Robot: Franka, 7 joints.
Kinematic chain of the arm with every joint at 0, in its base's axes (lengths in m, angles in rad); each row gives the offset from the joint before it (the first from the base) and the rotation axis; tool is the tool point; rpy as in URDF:
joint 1: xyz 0 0 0.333 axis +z
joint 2: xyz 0 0 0 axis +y
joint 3: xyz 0 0 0.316 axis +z
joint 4: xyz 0.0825 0 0 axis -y
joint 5: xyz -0.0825 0 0.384 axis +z
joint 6: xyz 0 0 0 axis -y
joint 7: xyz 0.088 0 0 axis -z
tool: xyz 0 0 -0.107 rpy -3.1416 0 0
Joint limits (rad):
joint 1: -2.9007..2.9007
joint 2: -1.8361..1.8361
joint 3: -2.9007..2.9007
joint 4: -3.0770..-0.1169
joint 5: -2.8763..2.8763
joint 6: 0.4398..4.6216
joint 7: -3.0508..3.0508
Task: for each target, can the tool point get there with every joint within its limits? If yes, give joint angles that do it. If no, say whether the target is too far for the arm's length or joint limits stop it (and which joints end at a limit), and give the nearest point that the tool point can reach.
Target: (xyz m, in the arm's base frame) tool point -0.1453 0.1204 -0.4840
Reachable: no: joint limits stop it (at a limit: joint 2) | nearest point -0.1596 0.1323 -0.3553 | short by 0.130 m
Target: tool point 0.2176 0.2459 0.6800
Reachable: yes | joints -0.8918 1.4976 2.4417 -2.4153 2.2333 2.6575 -2.4256
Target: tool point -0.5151 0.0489 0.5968
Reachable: yes | joints 1.6532 -0.3226 1.3332 -1.7279 -0.4071 1.4786 -0.3637
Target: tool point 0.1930 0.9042 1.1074
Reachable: no: too far | nearest point 0.1373 0.6432 0.8839 | short by 0.348 m
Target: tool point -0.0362 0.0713 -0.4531
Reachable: no: joint limits stop it (at a limit: joint 2) | nearest point -0.0537 0.1058 -0.3346 | short by 0.125 m
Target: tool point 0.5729 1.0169 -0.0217
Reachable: no: too far | nearest point 0.4029 0.7151 0.0836 | short by 0.362 m
